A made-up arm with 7 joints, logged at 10 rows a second.
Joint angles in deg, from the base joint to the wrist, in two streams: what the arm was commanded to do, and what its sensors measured. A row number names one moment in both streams.
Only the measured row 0 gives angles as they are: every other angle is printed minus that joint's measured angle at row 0.
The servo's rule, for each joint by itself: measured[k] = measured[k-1] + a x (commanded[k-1-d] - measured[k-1]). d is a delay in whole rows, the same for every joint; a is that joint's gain. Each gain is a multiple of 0.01, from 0.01 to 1. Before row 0 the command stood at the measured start. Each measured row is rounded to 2 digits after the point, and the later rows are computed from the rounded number. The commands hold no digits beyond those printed.
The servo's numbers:
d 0
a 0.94 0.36 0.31 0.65 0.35 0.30 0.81
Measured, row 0:
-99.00 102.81 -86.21 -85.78 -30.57 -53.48 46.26
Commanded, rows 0 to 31:
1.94 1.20 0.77 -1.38 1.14 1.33 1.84
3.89 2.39 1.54 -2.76 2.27 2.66 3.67
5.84 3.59 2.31 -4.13 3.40 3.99 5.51
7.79 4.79 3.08 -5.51 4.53 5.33 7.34
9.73 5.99 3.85 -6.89 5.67 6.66 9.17
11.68 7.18 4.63 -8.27 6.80 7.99 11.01
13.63 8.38 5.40 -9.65 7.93 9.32 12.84
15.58 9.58 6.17 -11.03 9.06 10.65 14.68
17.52 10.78 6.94 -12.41 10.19 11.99 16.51
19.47 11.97 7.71 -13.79 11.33 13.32 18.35
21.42 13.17 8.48 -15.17 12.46 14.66 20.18
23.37 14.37 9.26 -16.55 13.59 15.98 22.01
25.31 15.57 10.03 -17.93 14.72 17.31 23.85
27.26 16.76 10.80 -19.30 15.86 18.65 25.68
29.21 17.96 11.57 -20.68 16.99 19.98 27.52
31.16 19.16 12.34 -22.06 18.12 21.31 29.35
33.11 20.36 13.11 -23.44 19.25 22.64 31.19
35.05 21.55 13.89 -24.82 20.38 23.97 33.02
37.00 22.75 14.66 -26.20 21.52 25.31 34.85
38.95 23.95 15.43 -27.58 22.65 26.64 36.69
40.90 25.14 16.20 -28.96 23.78 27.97 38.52
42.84 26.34 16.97 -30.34 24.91 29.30 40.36
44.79 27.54 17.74 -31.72 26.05 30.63 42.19
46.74 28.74 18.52 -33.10 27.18 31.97 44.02
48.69 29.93 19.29 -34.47 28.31 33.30 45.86
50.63 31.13 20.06 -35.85 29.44 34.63 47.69
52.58 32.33 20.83 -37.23 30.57 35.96 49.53
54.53 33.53 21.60 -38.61 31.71 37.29 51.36
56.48 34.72 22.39 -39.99 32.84 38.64 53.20
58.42 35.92 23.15 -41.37 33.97 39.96 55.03
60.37 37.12 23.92 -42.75 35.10 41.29 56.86
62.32 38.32 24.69 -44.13 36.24 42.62 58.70
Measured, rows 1 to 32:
1.82 0.43 0.24 -0.90 0.40 0.40 1.49
3.77 1.14 0.64 -2.11 1.05 1.08 3.26
5.72 2.02 1.16 -3.42 1.87 1.95 5.08
7.67 3.02 1.76 -4.78 2.80 2.96 6.91
9.61 4.09 2.41 -6.15 3.80 4.07 8.74
11.56 5.20 3.10 -7.53 4.85 5.25 10.58
13.51 6.34 3.81 -8.91 5.93 6.47 12.41
15.46 7.51 4.54 -10.29 7.03 7.72 14.25
17.40 8.69 5.28 -11.67 8.14 9.00 16.08
19.35 9.87 6.03 -13.05 9.26 10.30 17.92
21.30 11.06 6.79 -14.43 10.38 11.61 19.75
23.25 12.25 7.56 -15.81 11.50 12.92 21.58
25.19 13.45 8.33 -17.19 12.63 14.24 23.42
27.14 14.64 9.10 -18.56 13.76 15.56 25.25
29.09 15.84 9.87 -19.94 14.89 16.89 27.09
31.04 17.04 10.64 -21.32 16.02 18.22 28.92
32.99 18.24 11.41 -22.70 17.15 19.55 30.76
34.93 19.43 12.18 -24.08 18.28 20.88 32.59
36.88 20.63 12.95 -25.46 19.41 22.21 34.42
38.83 21.83 13.72 -26.84 20.54 23.54 36.26
40.78 23.02 14.49 -28.22 21.67 24.87 38.09
42.72 24.22 15.26 -29.60 22.80 26.20 39.93
44.67 25.42 16.03 -30.98 23.94 27.53 41.76
46.62 26.62 16.80 -32.36 25.07 28.86 43.59
48.57 27.81 17.57 -33.73 26.20 30.19 45.43
50.51 29.01 18.34 -35.11 27.33 31.52 47.26
52.46 30.21 19.11 -36.49 28.46 32.85 49.10
54.41 31.41 19.88 -37.87 29.60 34.18 50.93
56.36 32.60 20.66 -39.25 30.73 35.52 52.77
58.30 33.80 21.43 -40.63 31.86 36.85 54.60
60.25 35.00 22.20 -42.01 32.99 38.18 56.43
62.20 36.20 22.97 -43.39 34.13 39.51 58.27

